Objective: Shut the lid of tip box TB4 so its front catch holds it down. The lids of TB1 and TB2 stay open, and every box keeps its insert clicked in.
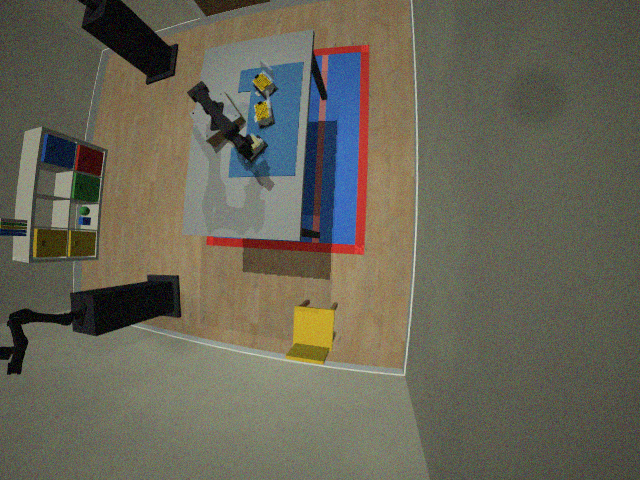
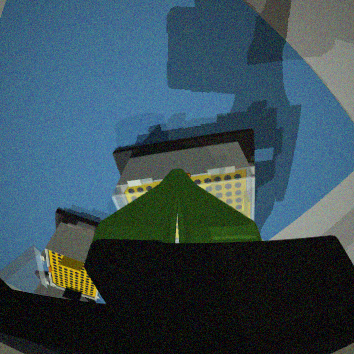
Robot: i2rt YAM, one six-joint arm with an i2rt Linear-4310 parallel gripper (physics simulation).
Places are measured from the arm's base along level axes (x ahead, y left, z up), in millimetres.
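Pixels of known places: gripper, fingertip midpoint: (image 1: 253, 150) (image 2: 176, 177).
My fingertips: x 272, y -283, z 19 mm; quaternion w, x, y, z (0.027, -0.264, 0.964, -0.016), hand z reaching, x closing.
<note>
Ahead of a thing's pixels: the offset from my fingertips to its top centre. "spot": to the spot under its first point. Level surfaces: height alone.
My gripper (image 1: 254, 148) (image 2: 176, 177) is shut, its green fingertips together over the nearest tip box. That box has a grey body @[28 mm down, 51 mm back, 64 mm left] (image 2: 190, 159) with a dark front edge and a yellow insert @[31 mm down, 43 mm back, 55 mm left] (image 2: 232, 192). Its clear lid appears to lie over the insert; the fingers hide much of it, and I cannot tell whether the catch holds. A second tip box @[39 mm down, 16 mm ahead, 272 mm left] (image 1: 264, 119) (image 2: 75, 240) has a yellow insert and a raised clear lid @[spot: 23 mm down, 97 mm ahead, 263 mm left] (image 2: 25, 267). A third tip box @[spot: 40 mm up, 102 mm ahead, 346 mm left] (image 1: 267, 88), also with a yellow insert, stands beyond it with its lid open. Box labels are not readable.
The boxes stand on a blue mat @[105 mm down] (image 1: 281, 155) (image 2: 75, 100) on the grey table @[108 mm down] (image 1: 279, 206). The arm (image 1: 222, 121) reaches across the table from its left side. A shelf unit (image 1: 25, 196), black pedestals and a yellow chair (image 1: 313, 327) stand away from the table.
</note>
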